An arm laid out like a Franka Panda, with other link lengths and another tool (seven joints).
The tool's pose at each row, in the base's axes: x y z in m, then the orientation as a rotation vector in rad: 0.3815, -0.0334, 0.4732, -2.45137, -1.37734, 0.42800; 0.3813, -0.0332, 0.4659, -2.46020, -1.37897, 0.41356; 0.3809, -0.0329, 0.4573, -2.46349, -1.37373, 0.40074; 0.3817, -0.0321, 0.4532, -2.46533, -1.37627, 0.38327; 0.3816, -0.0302, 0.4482, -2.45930, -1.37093, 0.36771; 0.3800, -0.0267, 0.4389, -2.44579, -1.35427, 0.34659; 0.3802, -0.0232, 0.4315, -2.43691, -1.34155, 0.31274; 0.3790, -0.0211, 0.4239, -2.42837, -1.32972, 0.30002; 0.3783, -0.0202, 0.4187, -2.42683, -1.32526, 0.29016; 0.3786, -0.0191, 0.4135, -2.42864, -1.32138, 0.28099
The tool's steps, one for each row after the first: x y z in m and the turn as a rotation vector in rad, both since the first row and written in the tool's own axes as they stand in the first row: 0.0009, 0.0026, 0.0068, -0.01073, 0.00656, 0.00133; 0.0019, 0.0056, 0.0148, -0.01361, 0.01570, 0.00400; 0.0035, 0.0074, 0.0183, -0.02020, 0.02579, 0.00137; 0.0056, 0.0084, 0.0231, -0.01664, 0.03931, -0.00040; 0.0089, 0.0091, 0.0326, -0.00340, 0.06220, -0.00020; 0.0128, 0.0104, 0.0397, 0.00105, 0.09089, -0.00147; 0.0149, 0.0114, 0.0473, 0.00992, 0.10546, -0.00050; 0.0159, 0.0125, 0.0524, 0.01065, 0.11378, 0.00004; 0.0175, 0.0142, 0.0572, 0.00867, 0.12047, 0.00187
